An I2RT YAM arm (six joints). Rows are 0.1 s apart.
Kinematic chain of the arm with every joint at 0, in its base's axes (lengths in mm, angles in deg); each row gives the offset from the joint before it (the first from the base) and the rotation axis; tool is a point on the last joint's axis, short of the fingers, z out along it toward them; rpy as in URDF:
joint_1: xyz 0 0 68 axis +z
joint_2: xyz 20 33.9 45.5 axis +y
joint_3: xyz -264 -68.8 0 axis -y
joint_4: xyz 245 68.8 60 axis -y
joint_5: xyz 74 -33.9 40.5 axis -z
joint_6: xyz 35.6 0 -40.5 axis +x
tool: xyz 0 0 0 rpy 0 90 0
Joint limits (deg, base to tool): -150..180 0..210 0..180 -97..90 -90..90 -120..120
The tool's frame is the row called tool.
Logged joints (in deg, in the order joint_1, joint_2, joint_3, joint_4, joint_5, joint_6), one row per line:
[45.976 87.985 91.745 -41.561 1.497 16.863]
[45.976 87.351 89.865 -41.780 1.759 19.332]
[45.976 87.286 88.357 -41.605 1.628 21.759]
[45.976 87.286 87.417 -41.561 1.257 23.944]
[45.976 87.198 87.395 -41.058 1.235 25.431]
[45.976 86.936 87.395 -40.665 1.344 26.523]
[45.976 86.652 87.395 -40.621 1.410 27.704]
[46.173 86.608 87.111 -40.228 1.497 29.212]
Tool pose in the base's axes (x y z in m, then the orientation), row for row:
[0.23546 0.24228 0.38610 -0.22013 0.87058 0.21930 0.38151]
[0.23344 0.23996 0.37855 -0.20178 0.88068 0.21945 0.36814]
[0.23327 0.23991 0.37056 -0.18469 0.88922 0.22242 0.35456]
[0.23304 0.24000 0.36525 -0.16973 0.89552 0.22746 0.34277]
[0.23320 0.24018 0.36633 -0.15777 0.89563 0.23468 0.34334]
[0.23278 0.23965 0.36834 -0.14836 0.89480 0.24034 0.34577]
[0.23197 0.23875 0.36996 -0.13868 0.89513 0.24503 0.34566]
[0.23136 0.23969 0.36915 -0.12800 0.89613 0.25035 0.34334]
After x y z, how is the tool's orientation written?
As a quaternion, x y z w.
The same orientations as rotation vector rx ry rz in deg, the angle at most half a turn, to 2 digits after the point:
[-32.18 127.28 32.06]
[-29.69 129.58 32.29]
[-27.35 131.68 32.94]
[-25.28 133.37 33.88]
[-23.49 133.35 34.94]
[-22.06 133.07 35.74]
[-20.62 133.13 36.44]
[-19.06 133.43 37.27]

